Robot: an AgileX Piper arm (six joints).
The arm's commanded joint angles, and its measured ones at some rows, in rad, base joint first. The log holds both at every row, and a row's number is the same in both.
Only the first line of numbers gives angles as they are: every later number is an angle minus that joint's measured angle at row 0.
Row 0, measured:
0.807, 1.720, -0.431, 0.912, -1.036, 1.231
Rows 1 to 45, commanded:
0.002, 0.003, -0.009, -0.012, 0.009, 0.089
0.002, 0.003, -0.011, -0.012, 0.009, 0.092
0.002, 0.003, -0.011, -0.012, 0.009, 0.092
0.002, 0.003, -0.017, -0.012, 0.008, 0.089
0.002, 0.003, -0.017, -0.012, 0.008, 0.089
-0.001, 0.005, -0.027, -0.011, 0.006, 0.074
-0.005, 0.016, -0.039, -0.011, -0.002, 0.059
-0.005, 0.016, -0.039, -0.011, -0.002, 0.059
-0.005, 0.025, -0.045, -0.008, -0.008, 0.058
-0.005, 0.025, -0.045, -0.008, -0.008, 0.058
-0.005, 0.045, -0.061, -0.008, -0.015, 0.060
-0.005, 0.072, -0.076, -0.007, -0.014, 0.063
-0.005, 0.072, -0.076, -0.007, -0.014, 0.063
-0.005, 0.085, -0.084, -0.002, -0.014, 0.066
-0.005, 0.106, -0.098, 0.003, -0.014, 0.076
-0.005, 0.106, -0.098, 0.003, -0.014, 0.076
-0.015, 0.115, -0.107, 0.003, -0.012, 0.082
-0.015, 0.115, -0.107, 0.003, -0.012, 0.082
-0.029, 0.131, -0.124, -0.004, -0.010, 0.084
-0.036, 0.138, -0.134, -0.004, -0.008, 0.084
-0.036, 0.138, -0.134, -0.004, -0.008, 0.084
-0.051, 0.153, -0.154, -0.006, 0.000, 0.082
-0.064, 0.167, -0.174, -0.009, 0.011, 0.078
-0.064, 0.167, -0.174, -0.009, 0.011, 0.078
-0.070, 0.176, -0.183, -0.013, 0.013, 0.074
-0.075, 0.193, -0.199, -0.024, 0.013, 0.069
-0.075, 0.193, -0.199, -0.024, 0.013, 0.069
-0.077, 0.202, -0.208, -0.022, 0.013, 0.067
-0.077, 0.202, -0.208, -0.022, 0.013, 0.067
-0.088, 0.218, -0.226, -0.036, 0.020, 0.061
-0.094, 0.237, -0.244, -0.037, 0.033, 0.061
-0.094, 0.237, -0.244, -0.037, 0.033, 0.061
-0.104, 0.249, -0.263, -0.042, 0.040, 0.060
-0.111, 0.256, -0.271, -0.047, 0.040, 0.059
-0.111, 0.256, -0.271, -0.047, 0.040, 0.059
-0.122, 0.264, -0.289, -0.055, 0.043, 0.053
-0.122, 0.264, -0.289, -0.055, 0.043, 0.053
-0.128, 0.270, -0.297, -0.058, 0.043, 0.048
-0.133, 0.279, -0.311, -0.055, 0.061, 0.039
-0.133, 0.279, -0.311, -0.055, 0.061, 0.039
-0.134, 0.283, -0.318, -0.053, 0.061, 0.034
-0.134, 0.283, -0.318, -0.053, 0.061, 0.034
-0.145, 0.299, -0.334, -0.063, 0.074, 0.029
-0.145, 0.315, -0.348, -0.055, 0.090, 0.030
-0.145, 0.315, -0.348, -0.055, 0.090, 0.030
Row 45, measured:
-0.137, 0.296, -0.327, -0.046, 0.061, 0.049
